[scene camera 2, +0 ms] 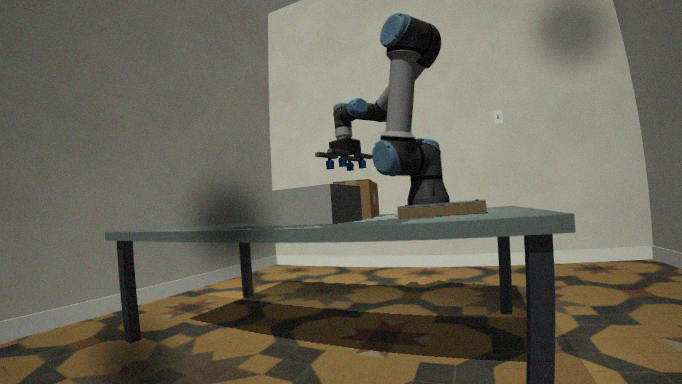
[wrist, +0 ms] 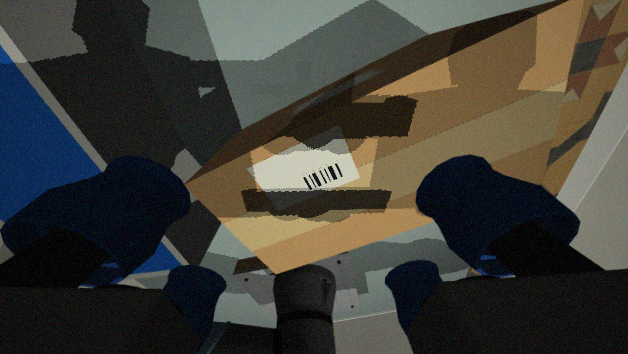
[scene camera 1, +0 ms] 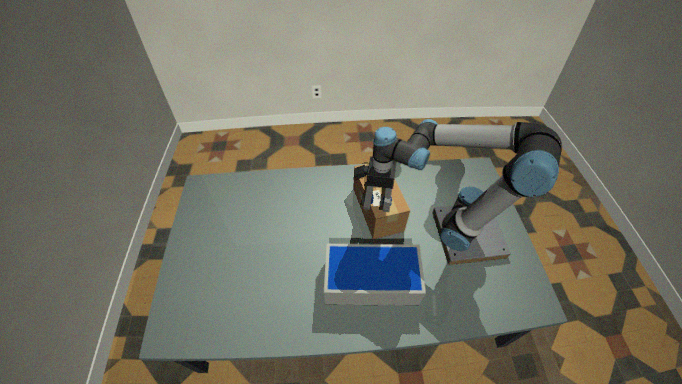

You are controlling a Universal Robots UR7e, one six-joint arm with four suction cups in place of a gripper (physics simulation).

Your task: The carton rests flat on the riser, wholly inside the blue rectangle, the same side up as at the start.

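Frame: origin at the arm's base, x ahead, y left, z up, level; centimetres.
Seen in the pictures: hand, its tool point: point(scene camera 2: 346, 168) point(wrist: 306, 244) point(scene camera 1: 379, 188); arm's base, origin of its link: point(scene camera 2: 428, 203) point(wrist: 304, 282).
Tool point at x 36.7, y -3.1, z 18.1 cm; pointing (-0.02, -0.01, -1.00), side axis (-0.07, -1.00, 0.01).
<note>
Pixels of each thing's top centre, then the offset from my tool point to it.
- brown carton, centre of its top: point(wrist: 377, 184) point(scene camera 1: 380, 187) point(scene camera 2: 357, 183) dx -0.8, dy -6.3, dz -6.4 cm
- riser, centre of its top: point(wrist: 32, 185) point(scene camera 2: 302, 189) point(scene camera 1: 374, 267) dx -0.2, dy +29.9, dz -10.1 cm
- white barcode label, centre of its top: point(wrist: 305, 173) point(scene camera 1: 376, 198) dx +0.9, dy +0.0, dz -6.4 cm
- blue rectangle, centre of its top: point(wrist: 32, 185) point(scene camera 1: 374, 267) dx -0.2, dy +29.9, dz -10.1 cm
The brown carton point(scene camera 1: 392, 225) point(scene camera 2: 371, 199) point(wrist: 480, 125) stands flat on the table behind the riser point(scene camera 1: 375, 298) point(scene camera 2: 305, 205) point(wrist: 55, 106), at an angle to it and apart from it. A white barcode label point(wrist: 300, 167) is on its top. The blue rectangle point(scene camera 1: 375, 272) point(wrist: 30, 135) covers most of the riser's top, inside a pale rim; shadows fall on it. My gripper point(scene camera 1: 378, 198) point(scene camera 2: 346, 164) point(wrist: 304, 240) is over the carton, its blue suction cups pointing down. A gap shows between cups and carton top in scene camera 2. The cups hold nothing. The riser partly hides the carton there.
The arm's base plate point(scene camera 1: 487, 247) point(scene camera 2: 442, 209) is on the table point(scene camera 1: 240, 275) point(scene camera 2: 530, 222) to the right of the carton and riser. The forearm point(scene camera 1: 472, 136) reaches across from the right at the back. Walls stand around the table.
</note>
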